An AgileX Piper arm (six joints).
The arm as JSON. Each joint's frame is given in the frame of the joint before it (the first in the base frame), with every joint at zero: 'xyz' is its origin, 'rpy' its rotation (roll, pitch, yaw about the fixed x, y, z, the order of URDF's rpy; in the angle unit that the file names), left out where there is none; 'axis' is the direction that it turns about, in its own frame. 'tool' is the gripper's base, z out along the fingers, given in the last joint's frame.
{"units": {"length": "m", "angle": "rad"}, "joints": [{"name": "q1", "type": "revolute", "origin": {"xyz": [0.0, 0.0, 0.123]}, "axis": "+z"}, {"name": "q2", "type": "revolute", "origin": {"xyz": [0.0, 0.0, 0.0], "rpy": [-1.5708, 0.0, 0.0]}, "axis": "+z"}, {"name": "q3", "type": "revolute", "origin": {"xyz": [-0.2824, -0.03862, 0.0]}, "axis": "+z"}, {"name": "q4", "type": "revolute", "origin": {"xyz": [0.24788, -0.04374, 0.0], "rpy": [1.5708, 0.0, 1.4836]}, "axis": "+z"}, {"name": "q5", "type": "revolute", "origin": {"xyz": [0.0, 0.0, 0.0], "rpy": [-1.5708, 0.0, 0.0]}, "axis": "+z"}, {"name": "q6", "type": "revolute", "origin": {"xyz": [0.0, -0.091, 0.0], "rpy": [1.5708, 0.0, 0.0]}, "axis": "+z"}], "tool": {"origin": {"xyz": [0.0, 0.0, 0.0]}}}
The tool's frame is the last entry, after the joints.
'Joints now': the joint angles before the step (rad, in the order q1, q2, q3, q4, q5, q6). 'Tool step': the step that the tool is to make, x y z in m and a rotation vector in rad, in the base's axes. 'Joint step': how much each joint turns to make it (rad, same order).
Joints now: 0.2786, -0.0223, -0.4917, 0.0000, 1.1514, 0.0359
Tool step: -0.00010, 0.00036, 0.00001, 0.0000, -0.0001, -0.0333
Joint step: -0.0333, 0.0000, 0.0000, 0.0000, -0.0001, 0.0000
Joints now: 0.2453, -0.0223, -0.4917, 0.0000, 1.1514, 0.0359
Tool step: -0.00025, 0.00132, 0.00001, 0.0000, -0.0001, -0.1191
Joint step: -0.1191, 0.0000, 0.0000, 0.0000, -0.0001, 0.0000
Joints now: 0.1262, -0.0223, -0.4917, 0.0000, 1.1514, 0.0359
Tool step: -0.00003, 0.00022, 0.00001, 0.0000, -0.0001, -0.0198
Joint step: -0.0198, 0.0000, 0.0000, 0.0000, 0.0000, 0.0000
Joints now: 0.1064, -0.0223, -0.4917, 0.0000, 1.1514, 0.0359
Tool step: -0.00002, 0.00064, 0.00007, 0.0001, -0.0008, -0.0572
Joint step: -0.0571, 0.0000, 0.0000, 0.0000, -0.0008, 0.0001
